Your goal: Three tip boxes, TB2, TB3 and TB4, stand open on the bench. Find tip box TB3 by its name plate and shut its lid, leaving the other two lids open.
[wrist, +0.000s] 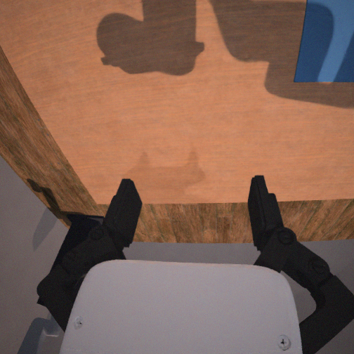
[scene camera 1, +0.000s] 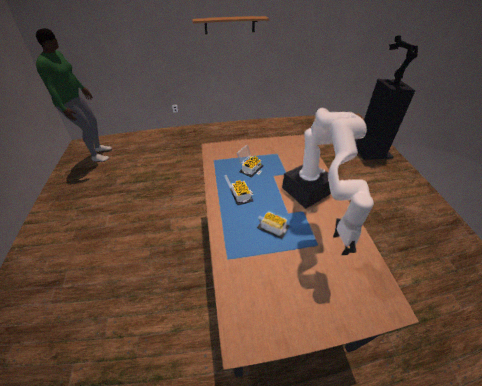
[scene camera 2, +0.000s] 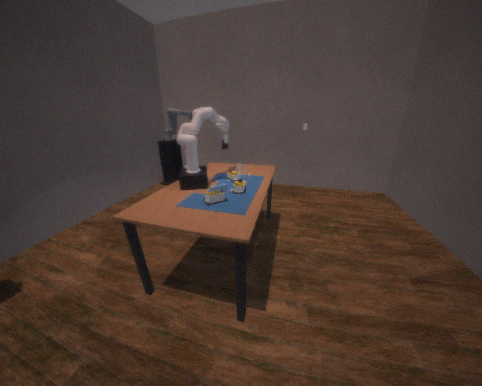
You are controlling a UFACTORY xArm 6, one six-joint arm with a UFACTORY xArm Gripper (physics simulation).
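Where they show: gripper, fingertip midpoint: (scene camera 1: 340, 245) (scene camera 2: 225, 148); arm's base, origin of the base link: (scene camera 1: 309, 174) (scene camera 2: 193, 171).
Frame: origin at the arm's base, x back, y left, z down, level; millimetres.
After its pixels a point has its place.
Note:
In scene camera 1, three white tip boxes with yellow tips stand on the blue mat (scene camera 1: 245, 245) @[x -442, y 390, z 133 mm] (scene camera 2: 235, 206) @[x -510, y -291, z 133 mm] (wrist: 342, 57): a back box (scene camera 1: 251, 165) @[x -340, y -218, z 76 mm], a middle box (scene camera 1: 242, 191) @[x -426, y 35, z 74 mm] and a front box (scene camera 1: 273, 223) @[x -298, y 364, z -10 mm]. Raised clear lids show at the back and middle boxes. In scene camera 2, a near box (scene camera 2: 215, 197) @[x -364, y -312, z 70 mm], a middle box (scene camera 2: 239, 187) @[x -452, y -48, z 70 mm] and a far box (scene camera 2: 233, 175) @[x -295, y 220, z 78 mm] show. The name plates are too small to read, so I cannot tell which is TB3. My gripper (scene camera 1: 342, 241) @[x -53, y 591, z -112 mm] (scene camera 2: 225, 145) @[x -53, y 591, z -112 mm] (wrist: 191, 189) is open and empty, high above the bench, off the mat. No box shows in the wrist view.
The wooden bench (scene camera 1: 270, 295) @[x -352, y 677, z 136 mm] (scene camera 2: 165, 212) @[x -103, y -517, z 136 mm] (wrist: 165, 125) carries my black base block (scene camera 1: 302, 189) @[x -73, y 109, z 16 mm] (scene camera 2: 193, 180) @[x -56, y -95, z 53 mm] beside the mat. A second arm stands on a black pedestal (scene camera 1: 385, 112) (scene camera 2: 170, 162) off the bench. A person (scene camera 1: 62, 82) in green stands beyond the bench's left side in scene camera 1.

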